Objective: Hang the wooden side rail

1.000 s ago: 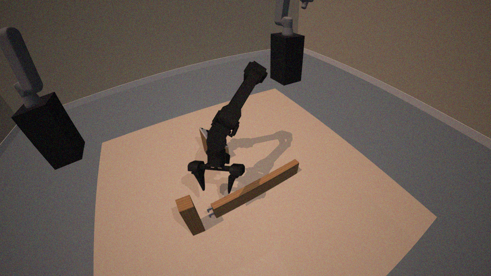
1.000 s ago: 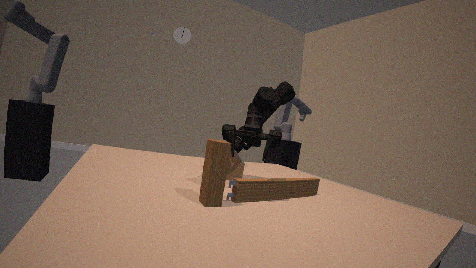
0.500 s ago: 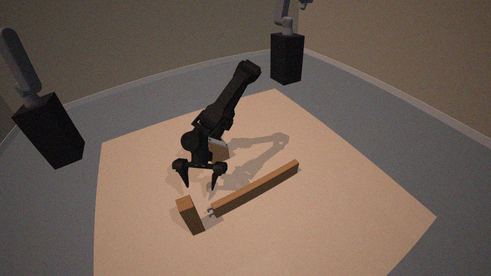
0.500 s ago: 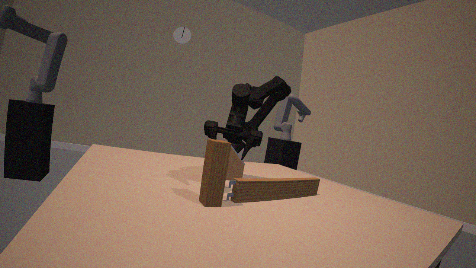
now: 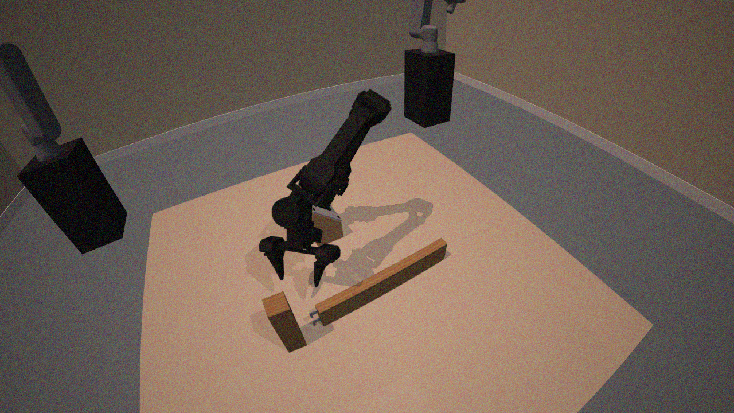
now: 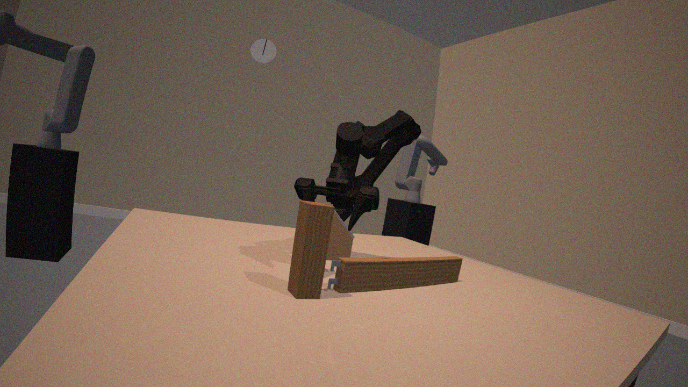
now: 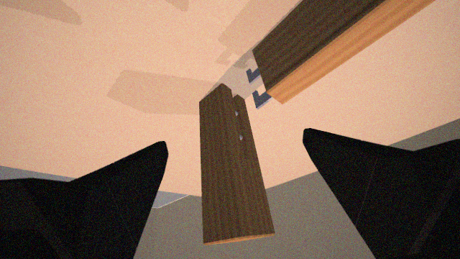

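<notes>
Now: gripper tip 7 cm to the left of the headboard post, 7 cm short of it and 4 cm above it.
</notes>
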